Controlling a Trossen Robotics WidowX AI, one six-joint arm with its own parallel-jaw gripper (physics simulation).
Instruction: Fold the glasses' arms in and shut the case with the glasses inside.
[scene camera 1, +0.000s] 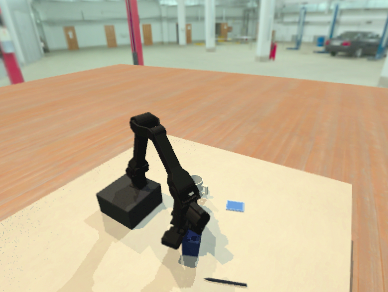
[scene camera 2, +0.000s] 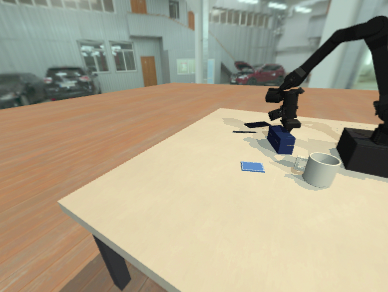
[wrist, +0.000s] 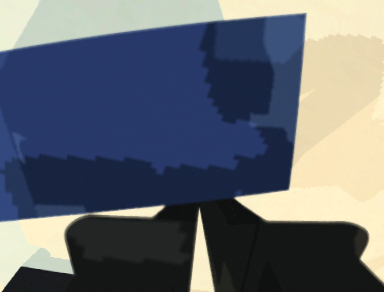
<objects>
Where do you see a grey mug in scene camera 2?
321, 168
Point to a dark blue glasses case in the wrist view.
At 205, 111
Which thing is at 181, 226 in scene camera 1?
The gripper.
</objects>
